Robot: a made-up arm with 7 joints.
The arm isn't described. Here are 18 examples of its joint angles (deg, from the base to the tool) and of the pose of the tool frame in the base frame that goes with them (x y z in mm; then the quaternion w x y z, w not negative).
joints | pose
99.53 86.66 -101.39 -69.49 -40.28 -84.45 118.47 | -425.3 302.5 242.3 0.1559 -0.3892 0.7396 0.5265
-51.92 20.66 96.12 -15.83 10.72 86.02 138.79 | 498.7 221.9 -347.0 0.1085 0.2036 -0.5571 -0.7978
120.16 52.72 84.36 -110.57 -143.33 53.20 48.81 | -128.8 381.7 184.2 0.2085 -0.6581 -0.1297 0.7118
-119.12 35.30 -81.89 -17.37 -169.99 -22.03 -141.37 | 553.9 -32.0 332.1 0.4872 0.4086 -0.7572 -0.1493
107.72 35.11 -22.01 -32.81 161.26 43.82 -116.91 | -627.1 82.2 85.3 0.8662 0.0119 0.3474 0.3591
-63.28 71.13 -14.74 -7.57 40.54 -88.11 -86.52 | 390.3 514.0 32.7 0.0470 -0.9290 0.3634 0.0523
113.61 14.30 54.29 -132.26 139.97 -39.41 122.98 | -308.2 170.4 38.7 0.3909 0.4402 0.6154 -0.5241
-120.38 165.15 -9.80 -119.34 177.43 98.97 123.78 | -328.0 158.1 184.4 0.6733 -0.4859 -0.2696 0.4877
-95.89 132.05 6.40 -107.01 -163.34 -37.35 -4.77 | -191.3 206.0 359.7 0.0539 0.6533 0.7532 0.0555
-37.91 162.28 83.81 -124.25 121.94 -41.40 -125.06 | -214.4 -141.4 290.8 0.7661 -0.3901 0.4890 0.1476
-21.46 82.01 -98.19 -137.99 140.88 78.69 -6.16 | 83.6 198.4 -249.8 0.5552 -0.5486 0.6175 -0.0969
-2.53 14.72 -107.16 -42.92 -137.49 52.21 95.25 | -30.4 -22.9 -625.6 0.2872 -0.0553 -0.5956 -0.7481
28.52 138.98 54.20 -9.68 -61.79 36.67 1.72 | 197.3 408.2 461.1 0.1934 0.9477 0.2506 0.0411
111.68 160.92 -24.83 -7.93 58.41 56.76 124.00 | 436.4 472.5 -63.6 0.3511 0.7441 -0.5682 0.0159
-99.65 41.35 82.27 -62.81 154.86 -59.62 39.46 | 398.1 364.6 240.9 0.6420 0.5869 -0.3703 -0.3259
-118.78 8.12 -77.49 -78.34 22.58 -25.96 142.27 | 330.5 -427.8 110.7 0.6319 -0.6481 -0.0194 -0.4247
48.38 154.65 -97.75 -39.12 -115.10 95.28 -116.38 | 210.0 446.1 394.8 0.9432 0.2059 -0.0419 -0.2575
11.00 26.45 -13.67 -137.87 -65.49 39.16 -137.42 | 174.4 69.4 -271.8 0.0776 -0.7676 -0.3132 0.5538
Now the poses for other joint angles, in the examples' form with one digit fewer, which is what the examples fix.
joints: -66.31 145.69 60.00 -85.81 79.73 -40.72 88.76
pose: -365 95 372 0.205 0.382 0.563 0.704
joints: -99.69 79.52 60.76 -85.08 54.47 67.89 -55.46
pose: -11 434 307 0.123 0.309 -0.943 0.026
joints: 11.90 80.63 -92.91 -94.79 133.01 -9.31 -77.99
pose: -108 350 -341 0.963 -0.081 0.039 -0.254
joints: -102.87 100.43 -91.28 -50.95 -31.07 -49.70 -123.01
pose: 302 477 242 0.554 -0.497 -0.336 0.577
